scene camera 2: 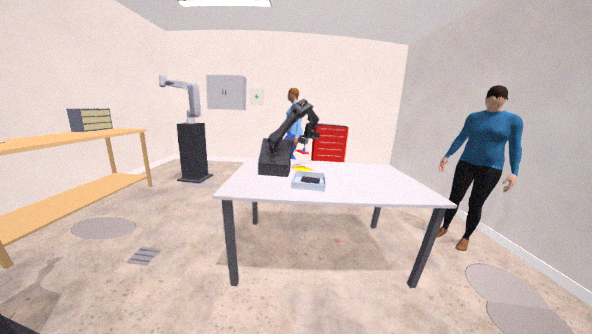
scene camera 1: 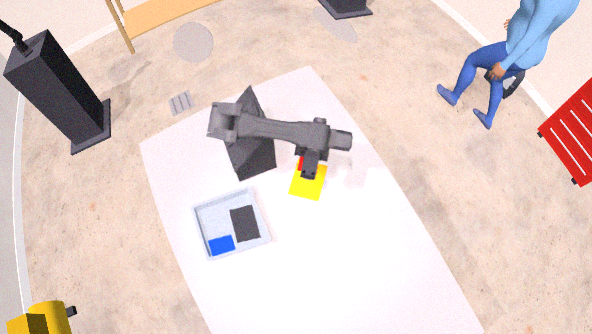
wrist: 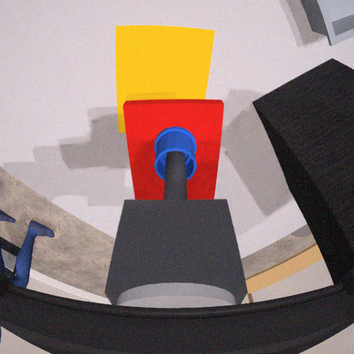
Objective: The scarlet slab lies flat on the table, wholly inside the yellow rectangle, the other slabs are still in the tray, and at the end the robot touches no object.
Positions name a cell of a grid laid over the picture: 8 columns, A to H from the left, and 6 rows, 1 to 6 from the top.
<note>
In view: my suction cup (wrist: D3), a black slab (scene camera 1: D5), a scarlet slab (wrist: D3), a grey tray (scene camera 1: C4) and a yellow rectangle (scene camera 1: E4).
The yellow rectangle is seen too in the wrist view (wrist: D2). The wrist view does not show the black slab: it is out of frame.
</note>
